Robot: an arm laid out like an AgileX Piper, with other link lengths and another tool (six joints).
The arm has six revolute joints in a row. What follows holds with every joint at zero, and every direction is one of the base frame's. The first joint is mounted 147.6 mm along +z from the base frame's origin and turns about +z. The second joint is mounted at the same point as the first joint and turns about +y. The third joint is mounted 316.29 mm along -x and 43.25 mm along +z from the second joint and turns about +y. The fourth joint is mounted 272.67 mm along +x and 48.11 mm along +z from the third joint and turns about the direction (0.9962, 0, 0.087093). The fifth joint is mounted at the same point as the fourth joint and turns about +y. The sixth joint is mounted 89.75 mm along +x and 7.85 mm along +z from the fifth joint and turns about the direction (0.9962, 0, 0.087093). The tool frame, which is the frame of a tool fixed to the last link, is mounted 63.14 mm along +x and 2 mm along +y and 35.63 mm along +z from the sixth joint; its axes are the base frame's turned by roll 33.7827, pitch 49.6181 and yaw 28.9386 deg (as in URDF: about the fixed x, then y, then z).
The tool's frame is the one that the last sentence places.
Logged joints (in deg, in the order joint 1, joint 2, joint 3, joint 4, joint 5, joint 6), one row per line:
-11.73 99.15 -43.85 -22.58 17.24 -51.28
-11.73 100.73 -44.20 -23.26 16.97 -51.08
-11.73 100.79 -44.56 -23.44 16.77 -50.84
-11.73 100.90 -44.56 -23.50 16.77 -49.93
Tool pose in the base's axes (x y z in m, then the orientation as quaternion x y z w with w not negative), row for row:
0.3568 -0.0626 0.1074 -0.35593 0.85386 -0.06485 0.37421
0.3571 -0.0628 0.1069 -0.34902 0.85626 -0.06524 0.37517
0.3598 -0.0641 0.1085 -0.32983 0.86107 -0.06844 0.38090
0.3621 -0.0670 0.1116 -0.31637 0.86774 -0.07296 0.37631
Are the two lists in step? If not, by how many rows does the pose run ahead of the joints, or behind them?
The pose runs 2 rows ahead of the joints: the pose in row i belongs to the joints in row i + 2.
